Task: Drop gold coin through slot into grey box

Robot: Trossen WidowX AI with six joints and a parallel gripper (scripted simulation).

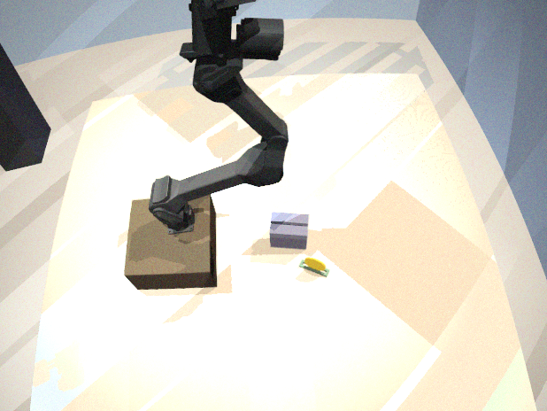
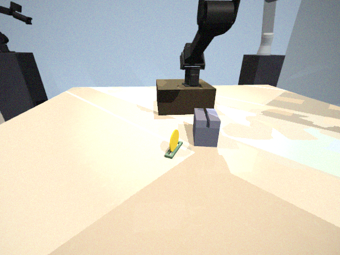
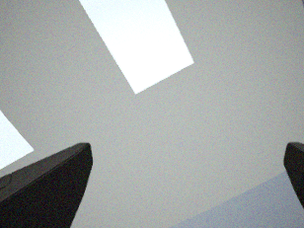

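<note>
The gold coin lies 76 cm below my gripper tip, 14 cm to the right of it and 13 cm ahead of it.
</note>
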